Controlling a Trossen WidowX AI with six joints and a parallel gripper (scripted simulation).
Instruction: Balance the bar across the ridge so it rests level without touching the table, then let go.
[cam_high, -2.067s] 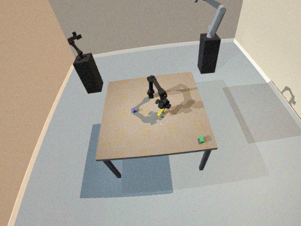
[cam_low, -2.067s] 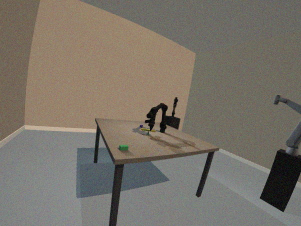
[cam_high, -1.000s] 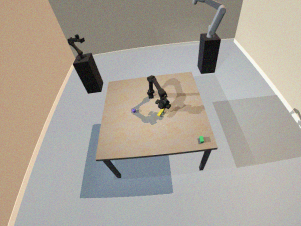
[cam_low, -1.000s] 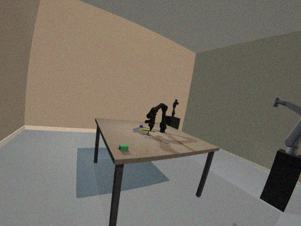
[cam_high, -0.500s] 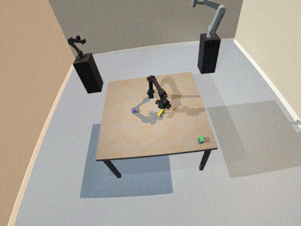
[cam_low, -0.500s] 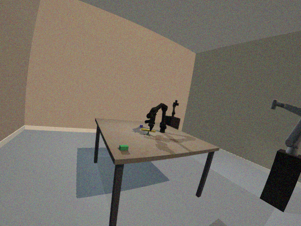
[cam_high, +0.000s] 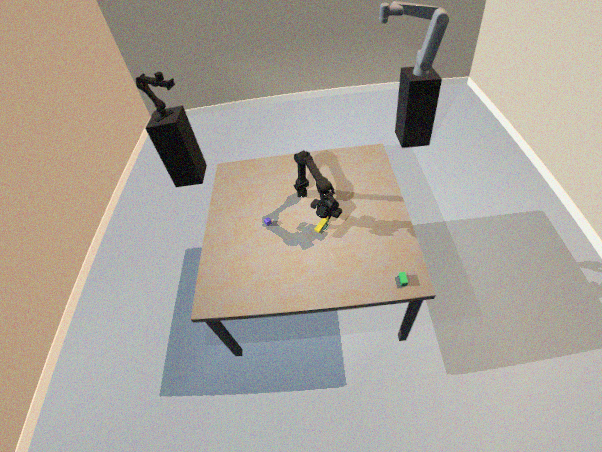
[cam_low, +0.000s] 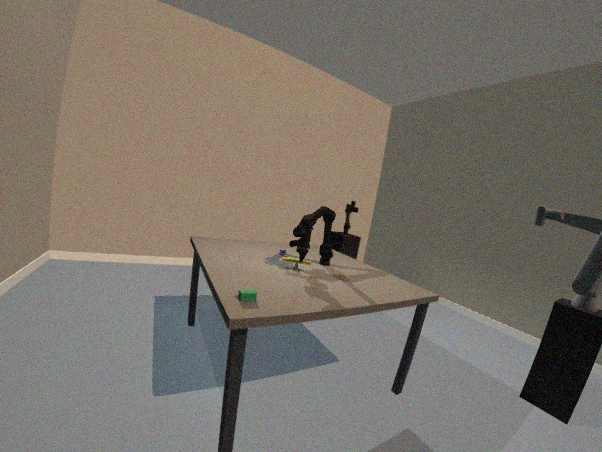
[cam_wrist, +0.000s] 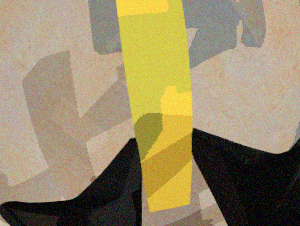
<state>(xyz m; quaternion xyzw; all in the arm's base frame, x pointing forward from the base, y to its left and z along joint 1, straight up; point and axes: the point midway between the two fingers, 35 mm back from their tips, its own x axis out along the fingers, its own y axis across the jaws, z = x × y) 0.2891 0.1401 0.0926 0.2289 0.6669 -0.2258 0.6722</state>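
My gripper tip is now 2 cm short of the yellow bar and 2 cm to the left of it. Round my gripper tip: green block (45 cm ahead, 36 cm to the left, 4 cm below); then purple cube (6 cm behind, 37 cm to the right, 4 cm below).
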